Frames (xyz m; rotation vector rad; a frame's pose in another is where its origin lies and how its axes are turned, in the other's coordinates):
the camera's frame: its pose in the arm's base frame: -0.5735 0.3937 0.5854 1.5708 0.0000 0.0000
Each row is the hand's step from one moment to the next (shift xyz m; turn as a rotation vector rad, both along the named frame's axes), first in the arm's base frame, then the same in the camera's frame.
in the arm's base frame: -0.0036 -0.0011 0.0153 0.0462 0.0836 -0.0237
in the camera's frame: -0.0036 0.0153 0.0011 0.0462 -0.0237 -0.0836
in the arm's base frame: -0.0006 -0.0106 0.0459 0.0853 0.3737 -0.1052
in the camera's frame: -0.0006 0.0459 0.0106 0.0853 -0.1052 -0.3737
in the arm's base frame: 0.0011 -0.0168 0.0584 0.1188 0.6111 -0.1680
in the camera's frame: 0.0011 0.0584 0.0168 0.1188 -0.1680 -0.6111
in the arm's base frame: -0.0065 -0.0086 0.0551 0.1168 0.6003 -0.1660
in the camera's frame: -0.0065 0.0551 0.0086 0.1168 -0.1660 -0.6003
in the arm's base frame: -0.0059 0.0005 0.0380 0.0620 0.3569 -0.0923
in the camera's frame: -0.0059 0.0380 -0.0005 0.0620 -0.0923 -0.3569
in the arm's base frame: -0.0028 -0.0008 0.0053 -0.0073 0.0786 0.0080
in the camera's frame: -0.0028 0.0053 0.0008 -0.0073 0.0080 -0.0786
